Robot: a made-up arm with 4 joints. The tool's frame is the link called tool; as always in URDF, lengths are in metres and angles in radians. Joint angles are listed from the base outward. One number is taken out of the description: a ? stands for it. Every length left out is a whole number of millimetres.
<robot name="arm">
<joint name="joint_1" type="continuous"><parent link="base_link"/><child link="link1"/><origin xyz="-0.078 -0.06 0.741" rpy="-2.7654 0.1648 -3.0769"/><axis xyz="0 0 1"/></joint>
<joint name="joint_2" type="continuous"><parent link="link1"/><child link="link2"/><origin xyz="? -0.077 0" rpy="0.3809 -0.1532 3.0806"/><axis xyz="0 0 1"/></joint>
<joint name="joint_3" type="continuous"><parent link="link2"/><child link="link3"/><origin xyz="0.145 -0.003 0" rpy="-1.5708 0 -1.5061"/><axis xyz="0 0 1"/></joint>
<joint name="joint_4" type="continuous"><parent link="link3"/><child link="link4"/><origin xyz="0.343 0.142 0" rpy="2.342 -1.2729 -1.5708"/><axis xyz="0 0 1"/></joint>
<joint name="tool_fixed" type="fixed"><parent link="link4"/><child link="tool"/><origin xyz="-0.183 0.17 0" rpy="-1.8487 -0.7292 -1.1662"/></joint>
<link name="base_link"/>
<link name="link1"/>
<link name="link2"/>
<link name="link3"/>
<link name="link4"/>
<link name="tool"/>
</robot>
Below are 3 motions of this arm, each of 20 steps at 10 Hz.
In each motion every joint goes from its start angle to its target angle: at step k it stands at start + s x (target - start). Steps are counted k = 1, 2, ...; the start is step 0. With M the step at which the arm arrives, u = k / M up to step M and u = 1 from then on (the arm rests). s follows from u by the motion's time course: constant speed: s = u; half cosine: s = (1 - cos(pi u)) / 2; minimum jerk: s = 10 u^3 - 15 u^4 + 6 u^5.
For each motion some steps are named. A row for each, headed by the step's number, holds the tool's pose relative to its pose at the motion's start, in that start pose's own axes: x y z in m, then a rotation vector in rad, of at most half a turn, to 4 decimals.
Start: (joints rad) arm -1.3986 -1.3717 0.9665 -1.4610
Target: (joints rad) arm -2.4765 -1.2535 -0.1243 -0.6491
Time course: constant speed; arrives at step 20
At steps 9, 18, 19, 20:
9: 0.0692 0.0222 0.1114 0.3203 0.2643 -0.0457
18: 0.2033 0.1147 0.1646 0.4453 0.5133 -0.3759
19: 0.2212 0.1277 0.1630 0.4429 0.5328 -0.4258
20: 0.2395 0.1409 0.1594 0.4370 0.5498 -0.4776

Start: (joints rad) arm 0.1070 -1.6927 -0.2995 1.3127
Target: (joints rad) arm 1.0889 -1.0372 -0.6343 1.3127
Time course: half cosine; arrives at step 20
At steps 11, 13, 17, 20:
11: 0.3988 0.2460 -0.0057 0.1559 -0.2713 -0.9352
13: 0.5171 0.2439 0.0181 0.1962 -0.3208 -1.1793
17: 0.6751 0.1916 0.0642 0.2603 -0.3747 -1.5390
20: 0.7096 0.1704 0.0769 0.2777 -0.3842 -1.6287

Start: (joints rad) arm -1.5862 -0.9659 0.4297 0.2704
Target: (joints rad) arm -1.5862 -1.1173 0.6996 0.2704
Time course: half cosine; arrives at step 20
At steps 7, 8, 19, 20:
7: -0.0181 -0.0246 0.0037 -0.0238 0.0304 0.0752
8: -0.0225 -0.0312 0.0051 -0.0299 0.0389 0.0950
19: -0.0552 -0.0928 0.0241 -0.0808 0.1236 0.2695
20: -0.0555 -0.0934 0.0244 -0.0813 0.1244 0.2712

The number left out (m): 0.038
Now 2 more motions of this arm.
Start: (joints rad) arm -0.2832 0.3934 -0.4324 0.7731
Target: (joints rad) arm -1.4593 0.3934 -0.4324 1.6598
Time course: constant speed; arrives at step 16
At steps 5, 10, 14, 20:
5: 0.0225 -0.0536 -0.1365 -0.1266 -0.2966 0.1146
10: 0.0767 -0.1427 -0.2396 -0.2188 -0.5633 0.3083
14: 0.1379 -0.2250 -0.2902 -0.2670 -0.7388 0.5141
20: 0.1726 -0.2661 -0.3044 -0.2826 -0.8098 0.6316

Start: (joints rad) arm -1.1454 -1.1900 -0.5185 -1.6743
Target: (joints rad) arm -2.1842 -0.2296 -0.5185 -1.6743
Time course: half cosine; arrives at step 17
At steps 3, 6, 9, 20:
3: 0.0022 -0.0070 -0.0031 -0.0283 0.0080 0.0097
6: 0.0067 -0.0287 -0.0056 -0.0999 0.0393 0.0391
9: 0.0104 -0.0611 0.0045 -0.1809 0.1010 0.0829
20: 0.0158 -0.1152 0.0530 -0.2684 0.2474 0.1576

